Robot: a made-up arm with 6 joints. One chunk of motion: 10 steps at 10 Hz.
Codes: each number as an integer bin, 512 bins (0 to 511) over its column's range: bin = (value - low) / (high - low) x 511, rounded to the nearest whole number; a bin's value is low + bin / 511 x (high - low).
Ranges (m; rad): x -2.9..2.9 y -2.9..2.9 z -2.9..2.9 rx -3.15..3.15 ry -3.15..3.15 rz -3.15..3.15
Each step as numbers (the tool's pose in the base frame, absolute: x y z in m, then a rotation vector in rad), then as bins.
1 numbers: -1.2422 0.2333 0.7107 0.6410 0.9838 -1.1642
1 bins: 146 276 318 307 335 161
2 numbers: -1.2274 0.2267 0.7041 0.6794 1.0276 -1.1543
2 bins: 147 275 318 311 339 162
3 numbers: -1.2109 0.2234 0.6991 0.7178 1.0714 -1.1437
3 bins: 149 275 317 314 342 163
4 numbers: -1.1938 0.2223 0.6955 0.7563 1.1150 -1.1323
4 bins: 150 275 317 317 346 164
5 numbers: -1.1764 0.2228 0.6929 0.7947 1.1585 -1.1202
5 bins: 152 275 317 320 349 165
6 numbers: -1.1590 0.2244 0.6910 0.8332 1.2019 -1.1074
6 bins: 153 275 316 323 353 166
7 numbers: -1.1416 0.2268 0.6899 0.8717 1.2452 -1.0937
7 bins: 155 275 316 326 356 167
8 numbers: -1.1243 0.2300 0.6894 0.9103 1.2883 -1.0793
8 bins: 156 276 316 329 360 168
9 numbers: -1.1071 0.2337 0.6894 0.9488 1.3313 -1.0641
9 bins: 158 276 316 332 363 169
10 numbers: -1.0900 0.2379 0.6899 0.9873 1.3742 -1.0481
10 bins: 159 276 316 336 367 170
